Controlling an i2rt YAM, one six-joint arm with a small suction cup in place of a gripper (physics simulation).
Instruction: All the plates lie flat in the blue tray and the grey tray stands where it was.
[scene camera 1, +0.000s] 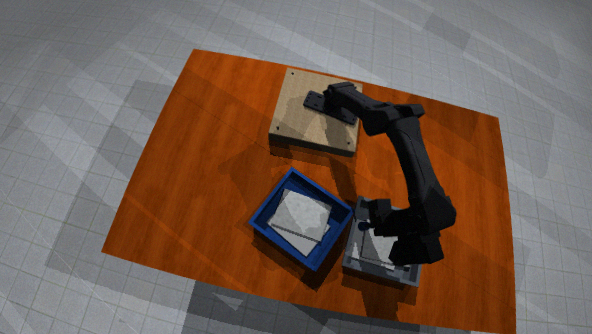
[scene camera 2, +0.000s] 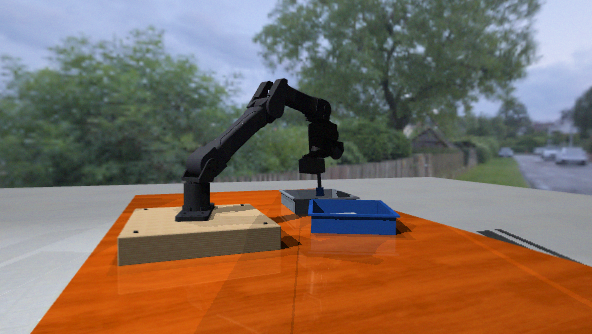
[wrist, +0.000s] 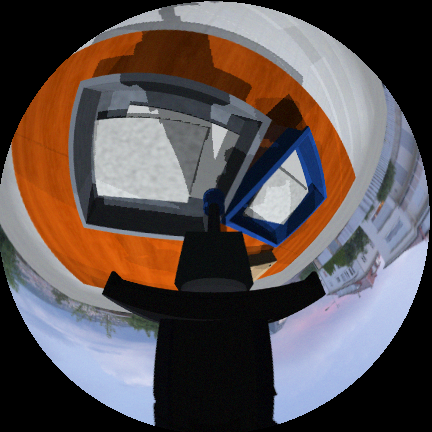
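Where they show: hand, its tool point: (scene camera 1: 361, 226) (scene camera 2: 320, 195) (wrist: 213, 197); arm's base, origin of its link: (scene camera 1: 331, 108) (scene camera 2: 197, 212).
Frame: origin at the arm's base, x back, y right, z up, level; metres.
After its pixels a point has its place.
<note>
The blue tray (scene camera 1: 282, 247) {x -0.519, y -0.033, z 0.000 m} (scene camera 2: 352, 226) {x -0.382, y 0.059, z -0.031 m} (wrist: 314, 165) {x -0.514, y -0.053, z -0.013 m} holds two pale plates, stacked askew. The upper speckled plate (scene camera 1: 300, 215) {x -0.401, y -0.045, z -0.035 m} (wrist: 280, 197) {x -0.404, y -0.060, z -0.035 m} covers much of the lower plate (scene camera 1: 300, 243) {x -0.482, y -0.079, z -0.041 m} (wrist: 295, 161) {x -0.492, y -0.081, z -0.041 m}. The grey tray (scene camera 1: 410, 279) {x -0.458, y -0.446, z -0.038 m} (scene camera 2: 291, 202) {x -0.276, y -0.264, z -0.022 m} (wrist: 74, 150) {x -0.385, y -0.440, z -0.004 m} stands beside it. In it a speckled plate (scene camera 1: 377, 245) {x -0.396, y -0.309, z -0.035 m} (wrist: 135, 155) {x -0.381, y -0.351, z -0.035 m} lies over another pale plate (wrist: 219, 139) {x -0.440, y -0.246, z -0.041 m}, whose edges stick out. My suction cup (scene camera 1: 364, 226) {x -0.368, y -0.233, z 0.005 m} (scene camera 2: 320, 191) (wrist: 213, 196) is off and carries no plate. It is low over the grey tray, near the side facing the blue tray; contact cannot be told.
The arm's wooden base board (scene camera 1: 295, 115) {x -0.086, y 0.106, z 0.000 m} (scene camera 2: 200, 240) {x -0.031, y 0.195, z -0.016 m} stands on the orange table (scene camera 1: 165, 200) {x -0.535, y 0.381, z -0.050 m} (scene camera 2: 425, 280) {x -0.404, y 0.359, z -0.050 m}, behind the trays in scene camera 1. The two trays stand very close at one corner. The arm hides part of the grey tray in scene camera 1.
</note>
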